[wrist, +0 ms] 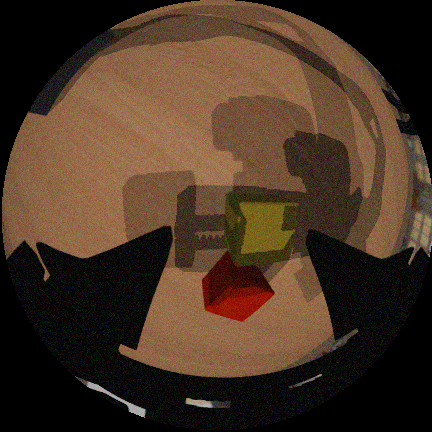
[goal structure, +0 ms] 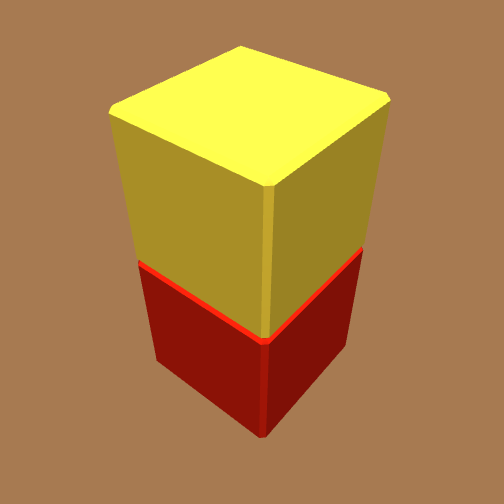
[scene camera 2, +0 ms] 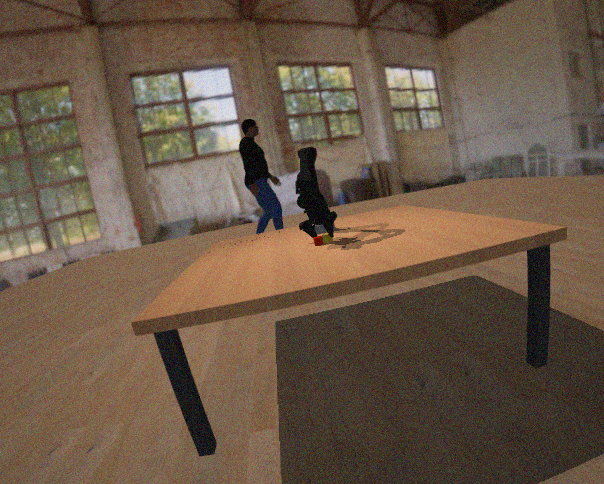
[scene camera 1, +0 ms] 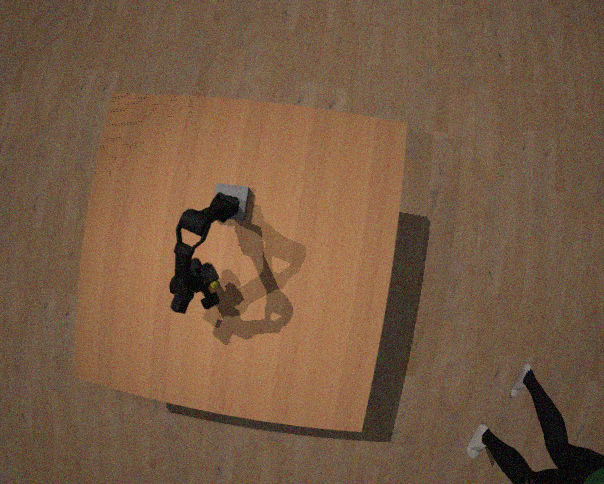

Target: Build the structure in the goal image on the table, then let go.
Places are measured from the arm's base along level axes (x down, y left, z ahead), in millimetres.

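Pixels of known places: gripper, fingertip midpoint: (wrist: 243, 235) (scene camera 2: 325, 239) (scene camera 1: 211, 283); arm's base at its link origin: (scene camera 2: 320, 223) (scene camera 1: 229, 206).
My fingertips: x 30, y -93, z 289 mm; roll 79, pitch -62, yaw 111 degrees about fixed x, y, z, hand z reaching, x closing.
Ahead of a thing's pixels: the offset from my fingertips to its top centre. Level surfaces: height alone.
A red block @(dx -20, dy -35, dz +14 mm) (scene camera 2: 318, 240) (wrist: 237, 300) sits on the table, turned at an angle to a yellow block @(dx -20, dy +10, dz +2 mm) (scene camera 1: 214, 285) (scene camera 2: 326, 238) (wrist: 265, 227). The two are very close at a corner in the wrist view; whether they touch is unclear. The red block is hidden under the arm in scene camera 1. My gripper (scene camera 1: 210, 286) (scene camera 2: 323, 234) (wrist: 243, 235) is open, low over the blocks, with one finger on each side of them and nothing gripped. In the wrist view the red block lies between the fingers, nearer the palm side of the picture, and the yellow block lies beyond it.
The wooden table @(dx +13 mm) (scene camera 1: 312, 176) (scene camera 2: 252, 267) carries the arm's grey base (scene camera 1: 240, 191). Dark arm shadows cross the table and the yellow block. A person (scene camera 2: 256, 161) stands behind the table in scene camera 2. Another person's legs (scene camera 1: 547, 408) show beyond the table's lower right corner in scene camera 1.
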